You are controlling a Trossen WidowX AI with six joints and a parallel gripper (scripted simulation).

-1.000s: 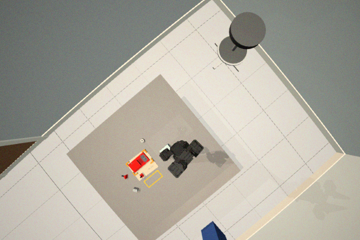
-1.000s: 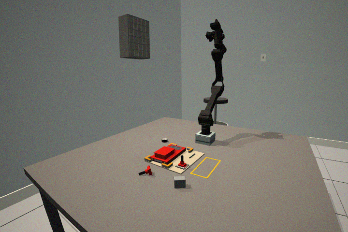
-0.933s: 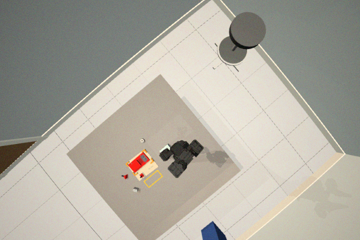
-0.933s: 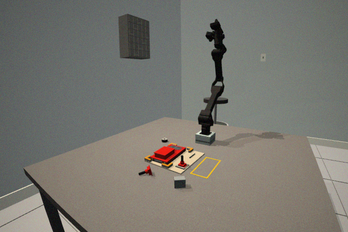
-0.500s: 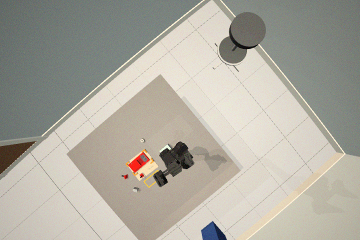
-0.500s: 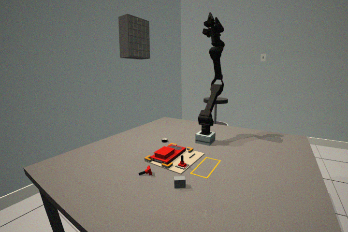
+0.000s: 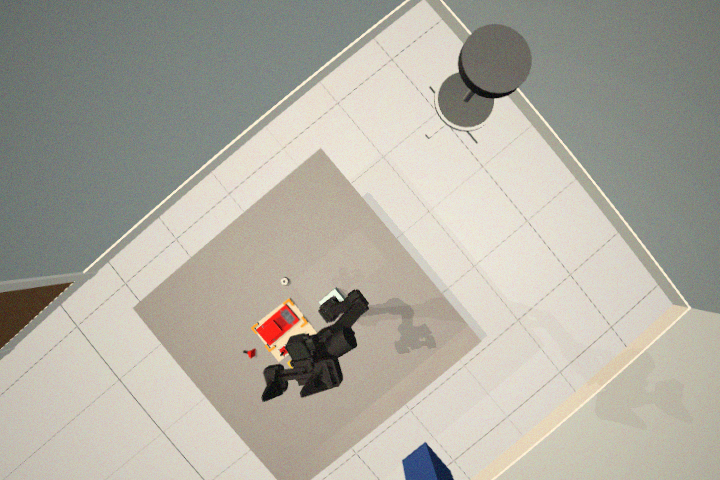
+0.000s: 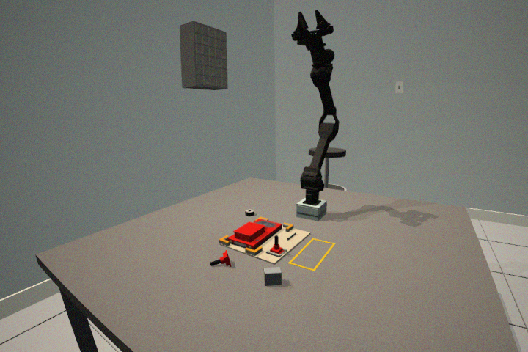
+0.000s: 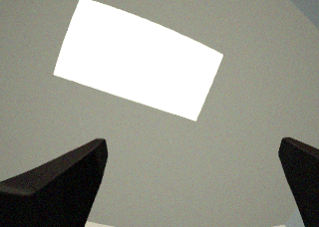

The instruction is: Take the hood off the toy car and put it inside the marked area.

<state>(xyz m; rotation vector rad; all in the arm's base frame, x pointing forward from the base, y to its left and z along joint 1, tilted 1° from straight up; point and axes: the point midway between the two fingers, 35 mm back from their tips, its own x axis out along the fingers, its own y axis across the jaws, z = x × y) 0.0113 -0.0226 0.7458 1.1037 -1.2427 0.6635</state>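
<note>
The red hood lies 320 mm ahead of my gripper tip, 70 mm to the right of it and 800 mm below it. Also, from my gripper tip: black ring: 110 mm ahead, 220 mm to the right, 830 mm below.
</note>
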